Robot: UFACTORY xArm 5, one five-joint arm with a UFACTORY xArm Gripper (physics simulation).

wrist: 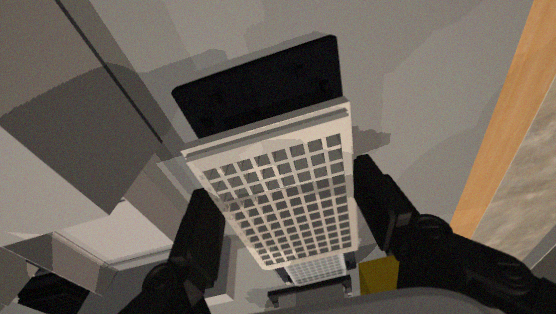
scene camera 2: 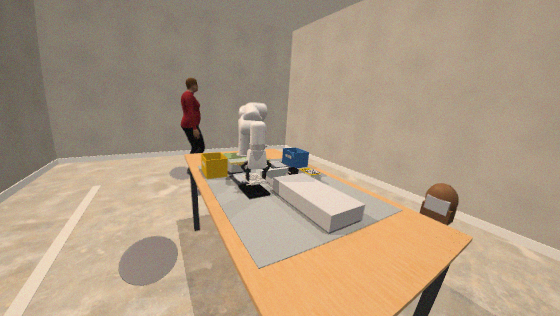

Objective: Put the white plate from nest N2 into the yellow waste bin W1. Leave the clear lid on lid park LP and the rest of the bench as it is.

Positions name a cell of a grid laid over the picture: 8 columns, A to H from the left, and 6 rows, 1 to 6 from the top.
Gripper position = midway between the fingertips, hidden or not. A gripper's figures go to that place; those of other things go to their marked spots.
Labels:
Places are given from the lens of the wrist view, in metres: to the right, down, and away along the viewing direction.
gripper (wrist: E4): 0.00, 0.02, 0.12
black nest N2 (wrist: D2): -0.01, -0.05, 0.14
grey mat (wrist: G2): 0.12, -0.06, 0.17
The marked spots on the black nest N2 and the grey mat are 0.13 m apart.

